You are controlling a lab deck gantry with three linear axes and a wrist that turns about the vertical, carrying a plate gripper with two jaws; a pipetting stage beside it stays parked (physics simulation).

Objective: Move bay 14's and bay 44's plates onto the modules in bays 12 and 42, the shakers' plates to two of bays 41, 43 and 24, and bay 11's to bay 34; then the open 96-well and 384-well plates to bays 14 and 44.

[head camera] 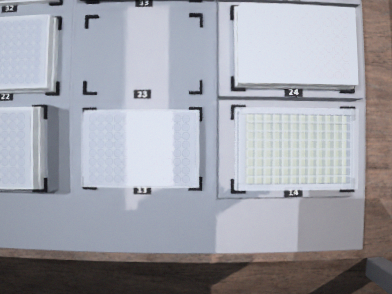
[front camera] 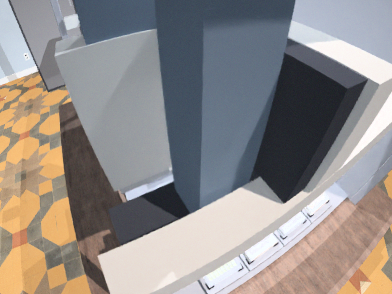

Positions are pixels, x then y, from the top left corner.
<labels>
A bay 14 [head camera: 225, 126]: 22 cm from the lens. A bay 23 [head camera: 168, 54] is 26 cm from the lens. The marked spots on the bay 14 and the bay 23 are 10 cm apart.
</labels>
